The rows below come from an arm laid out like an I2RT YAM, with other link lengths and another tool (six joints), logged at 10 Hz.
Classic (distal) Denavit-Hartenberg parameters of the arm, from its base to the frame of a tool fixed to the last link. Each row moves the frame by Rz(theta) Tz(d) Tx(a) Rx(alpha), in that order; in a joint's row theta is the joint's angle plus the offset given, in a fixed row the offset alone. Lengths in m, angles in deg.
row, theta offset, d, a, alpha
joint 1, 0.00, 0.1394, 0.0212, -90.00
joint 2, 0.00, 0.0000, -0.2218, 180.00
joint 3, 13.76, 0.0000, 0.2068, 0.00
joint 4, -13.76, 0.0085, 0.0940, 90.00
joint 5, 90.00, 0.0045, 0.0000, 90.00
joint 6, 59.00, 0.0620, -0.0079, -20.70
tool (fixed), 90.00, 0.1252, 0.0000, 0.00
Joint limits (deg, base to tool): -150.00..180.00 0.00..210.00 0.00..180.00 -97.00..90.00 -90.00..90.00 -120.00..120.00
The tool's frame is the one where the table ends.
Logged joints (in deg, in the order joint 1, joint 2, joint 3, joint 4, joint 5, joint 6), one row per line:
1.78 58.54 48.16 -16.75 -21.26 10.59
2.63 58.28 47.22 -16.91 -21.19 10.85
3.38 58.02 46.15 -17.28 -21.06 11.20
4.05 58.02 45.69 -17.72 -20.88 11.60
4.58 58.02 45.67 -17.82 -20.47 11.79
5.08 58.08 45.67 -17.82 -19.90 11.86
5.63 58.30 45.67 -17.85 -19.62 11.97
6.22 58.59 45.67 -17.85 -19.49 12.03
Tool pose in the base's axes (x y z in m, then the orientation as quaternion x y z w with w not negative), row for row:
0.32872 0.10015 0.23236 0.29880 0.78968 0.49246 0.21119
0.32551 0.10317 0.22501 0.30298 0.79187 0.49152 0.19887
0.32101 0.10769 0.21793 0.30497 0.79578 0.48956 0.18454
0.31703 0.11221 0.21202 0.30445 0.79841 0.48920 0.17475
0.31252 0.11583 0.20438 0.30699 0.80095 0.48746 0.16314
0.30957 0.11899 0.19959 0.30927 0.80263 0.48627 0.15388
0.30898 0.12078 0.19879 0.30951 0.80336 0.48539 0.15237
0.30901 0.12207 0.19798 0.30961 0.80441 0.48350 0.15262
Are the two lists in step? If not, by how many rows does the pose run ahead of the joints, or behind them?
The pose runs 2 rows behind the joints: the pose in row i belongs to the joints in row i - 2.
